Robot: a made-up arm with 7 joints.
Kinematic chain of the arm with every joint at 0, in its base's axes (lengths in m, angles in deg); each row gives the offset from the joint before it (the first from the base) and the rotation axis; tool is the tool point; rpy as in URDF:
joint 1: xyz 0 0 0 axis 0.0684 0.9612 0.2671
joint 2: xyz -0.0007 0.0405 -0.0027 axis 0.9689 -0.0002 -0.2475
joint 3: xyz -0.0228 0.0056 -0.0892 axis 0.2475 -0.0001 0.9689
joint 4: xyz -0.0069 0 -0.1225 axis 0.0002 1 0
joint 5: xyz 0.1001 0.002 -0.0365 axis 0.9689 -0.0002 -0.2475
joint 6: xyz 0.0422 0 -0.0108 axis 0.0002 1 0
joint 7: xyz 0.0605 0 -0.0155 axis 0.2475 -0.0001 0.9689
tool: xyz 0 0 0 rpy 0 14.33 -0.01
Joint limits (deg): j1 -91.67..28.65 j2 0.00..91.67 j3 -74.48..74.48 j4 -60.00..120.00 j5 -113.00..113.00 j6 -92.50..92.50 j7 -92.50..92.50
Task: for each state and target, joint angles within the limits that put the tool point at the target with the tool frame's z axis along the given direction. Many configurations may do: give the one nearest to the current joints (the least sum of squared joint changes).
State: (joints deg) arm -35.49 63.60 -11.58 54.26 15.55 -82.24 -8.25
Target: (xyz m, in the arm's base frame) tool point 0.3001 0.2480 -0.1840 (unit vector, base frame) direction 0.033 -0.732 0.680
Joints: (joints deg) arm -40.25 45.23 -7.07 58.28 2.79 -31.52 -8.25
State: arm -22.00 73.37 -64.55 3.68 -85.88 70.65 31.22
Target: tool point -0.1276 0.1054 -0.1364 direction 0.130 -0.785 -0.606
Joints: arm 21.21 75.46 -74.48 -43.14 -85.53 79.02 31.22
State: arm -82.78 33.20 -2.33 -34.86 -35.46 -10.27 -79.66
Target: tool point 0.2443 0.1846 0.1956 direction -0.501 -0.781 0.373
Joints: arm -74.43 72.69 3.10 -0.88 -10.44 17.25 -79.66
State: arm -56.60 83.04 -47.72 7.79 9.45 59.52 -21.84
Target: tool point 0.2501 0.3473 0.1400 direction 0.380 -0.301 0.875
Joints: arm -86.62 81.95 -14.76 50.37 -11.96 39.64 -21.84
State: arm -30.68 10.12 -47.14 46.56 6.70 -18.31 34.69
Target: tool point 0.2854 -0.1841 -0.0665 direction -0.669 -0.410 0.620
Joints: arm -66.76 0.00 -43.02 11.56 16.24 17.86 34.69
